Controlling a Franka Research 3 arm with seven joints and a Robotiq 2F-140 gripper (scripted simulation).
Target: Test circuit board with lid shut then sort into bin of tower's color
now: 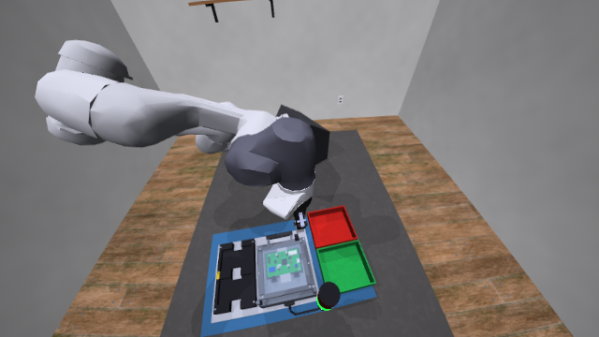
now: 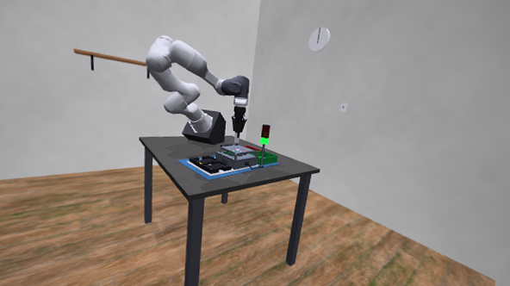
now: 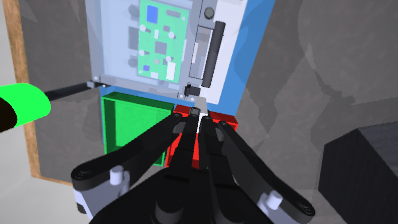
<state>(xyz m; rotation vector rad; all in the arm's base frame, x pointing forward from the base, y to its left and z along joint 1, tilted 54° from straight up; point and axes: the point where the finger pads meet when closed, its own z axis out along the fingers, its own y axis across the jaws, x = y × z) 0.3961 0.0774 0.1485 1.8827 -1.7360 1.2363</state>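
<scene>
Now: hand 20 mm short of the latch hook, 20 mm to the left of it and 50 mm above it. Also, from my hand: green circuit board (70 mm ahead, 80 mm to the right, 70 mm below); then clear lid (70 mm ahead, 80 mm to the right, 50 mm below); then dark plate (80 mm ahead, 80 mm to the right, 70 mm below).
</scene>
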